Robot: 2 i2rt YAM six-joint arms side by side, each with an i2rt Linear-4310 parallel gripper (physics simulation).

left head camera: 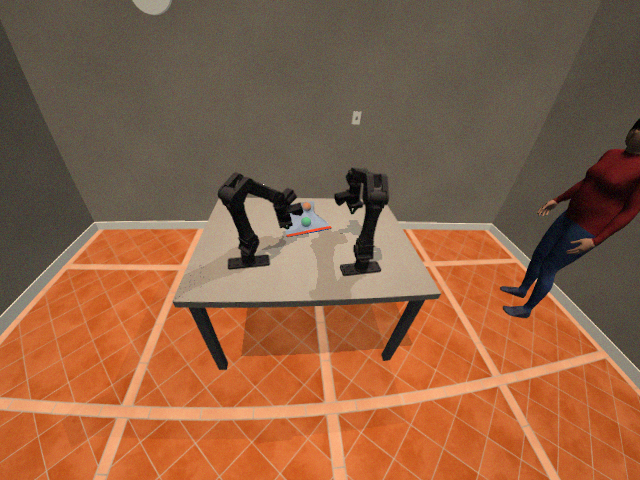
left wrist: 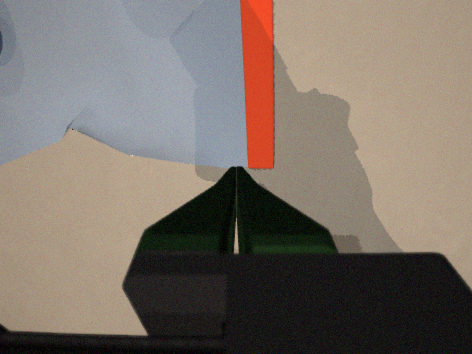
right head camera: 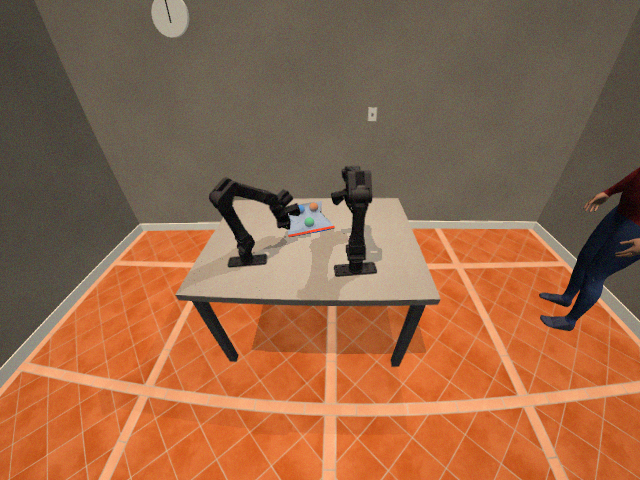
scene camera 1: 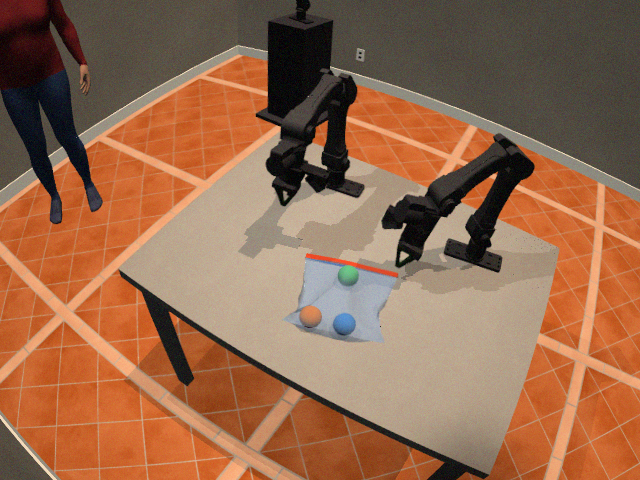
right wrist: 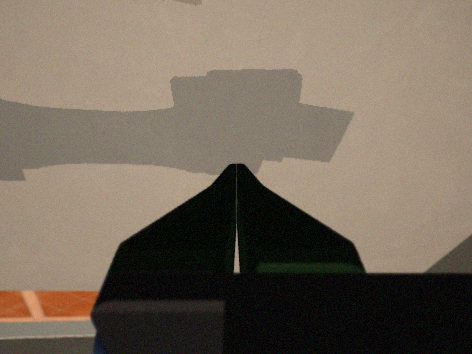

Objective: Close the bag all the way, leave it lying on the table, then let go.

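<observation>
The pale blue bag (left head camera: 316, 221) (right head camera: 321, 222) (scene camera 1: 336, 297) (left wrist: 125, 75) lies flat on the table. A red strip (left head camera: 310, 231) (right head camera: 312, 231) (scene camera 1: 351, 265) (left wrist: 260, 100) runs along its arm-side edge, with a thin blue line beside part of it. A green ball (scene camera 1: 348, 275), an orange ball (scene camera 1: 310, 316) and a blue ball (scene camera 1: 344, 323) show at the bag. My left gripper (scene camera 1: 398, 265) (left wrist: 236, 176) is shut and empty, above the table by the strip's end at the right in the scene view. My right gripper (scene camera 1: 283, 204) (right wrist: 236, 176) is shut and empty, raised away from the bag.
The table (left head camera: 248, 289) (scene camera 1: 439, 387) carries both arm bases (scene camera 1: 473, 254) (scene camera 1: 345, 186). A black pedestal (scene camera 1: 297, 67) stands behind the table in the scene view. A person in a red top (left head camera: 602, 191) (scene camera 1: 31, 41) stands off to one side.
</observation>
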